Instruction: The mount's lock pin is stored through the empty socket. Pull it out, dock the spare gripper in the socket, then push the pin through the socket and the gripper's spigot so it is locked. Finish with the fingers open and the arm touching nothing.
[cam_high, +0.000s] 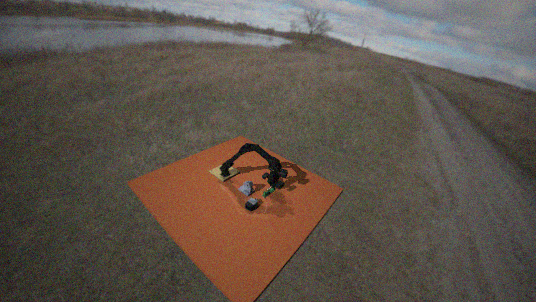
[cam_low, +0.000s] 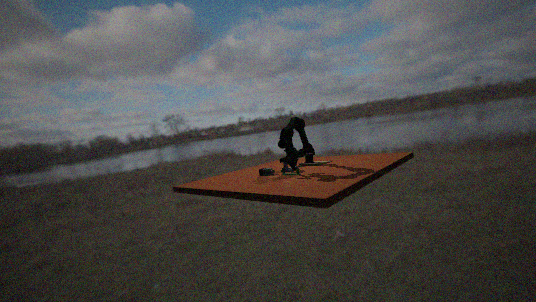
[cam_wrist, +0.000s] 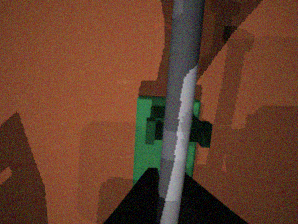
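Right now the green cradle is 40 mm to the right of my gripper tip. From my gripper tip the other things lie so: spare gripper: 10 mm ahead, 250 mm to the right, 10 mm below; mount: 120 mm behind, 160 mm to the right, 20 mm above.
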